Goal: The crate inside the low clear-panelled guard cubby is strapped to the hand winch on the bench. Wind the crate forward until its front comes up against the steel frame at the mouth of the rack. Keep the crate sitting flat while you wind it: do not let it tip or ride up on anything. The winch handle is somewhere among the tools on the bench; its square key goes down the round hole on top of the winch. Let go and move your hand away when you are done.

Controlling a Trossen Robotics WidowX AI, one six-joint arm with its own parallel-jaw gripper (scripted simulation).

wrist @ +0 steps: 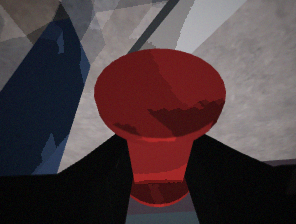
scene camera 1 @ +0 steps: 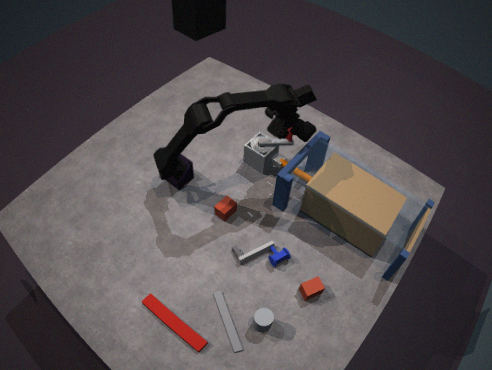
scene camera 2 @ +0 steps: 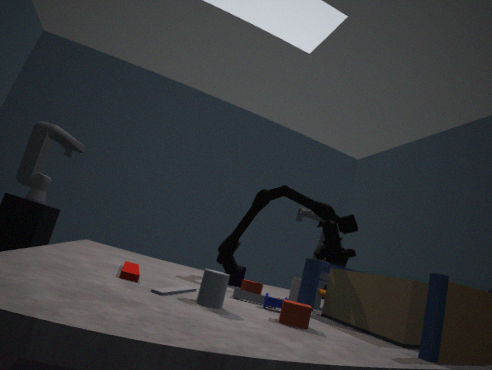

Labels:
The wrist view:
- my gripper: 155,132
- red knob: 160,100
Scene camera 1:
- my gripper: 294,131
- long red bar: 172,321
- grey winch: 253,154
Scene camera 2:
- red block: 292,313

